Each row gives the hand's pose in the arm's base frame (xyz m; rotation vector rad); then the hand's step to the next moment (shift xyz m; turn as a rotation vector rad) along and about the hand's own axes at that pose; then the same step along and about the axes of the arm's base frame.
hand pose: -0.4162 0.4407 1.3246 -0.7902 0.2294 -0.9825
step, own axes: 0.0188 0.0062 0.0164 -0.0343 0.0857 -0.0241
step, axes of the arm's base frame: 0.0229 -0.0053 0.0104 0.0248 0.0424 -0.0818
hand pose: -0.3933 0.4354 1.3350 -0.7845 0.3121 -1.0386
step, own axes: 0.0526 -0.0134 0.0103 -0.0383 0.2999 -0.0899
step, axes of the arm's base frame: 0.0233 -0.0445 0.0231 0.1241 0.0758 -0.2799
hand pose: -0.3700 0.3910 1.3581 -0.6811 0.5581 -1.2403
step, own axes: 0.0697 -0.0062 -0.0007 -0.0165 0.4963 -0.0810
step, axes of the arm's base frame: 0.0122 -0.0689 0.0027 0.2649 0.0910 -0.4179
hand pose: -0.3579 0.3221 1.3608 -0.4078 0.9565 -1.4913
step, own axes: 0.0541 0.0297 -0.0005 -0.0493 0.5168 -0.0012
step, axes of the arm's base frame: 0.0090 -0.0479 -0.0379 0.3432 0.0984 -0.3769
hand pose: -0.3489 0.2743 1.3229 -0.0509 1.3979 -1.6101
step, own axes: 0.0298 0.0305 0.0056 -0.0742 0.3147 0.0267
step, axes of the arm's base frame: 0.0062 -0.0201 -0.0375 0.2485 0.0690 -0.1968
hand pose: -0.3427 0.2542 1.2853 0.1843 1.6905 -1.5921
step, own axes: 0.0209 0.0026 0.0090 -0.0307 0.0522 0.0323
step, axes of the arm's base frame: -0.0087 -0.0159 -0.0140 0.0658 -0.0062 -0.0185
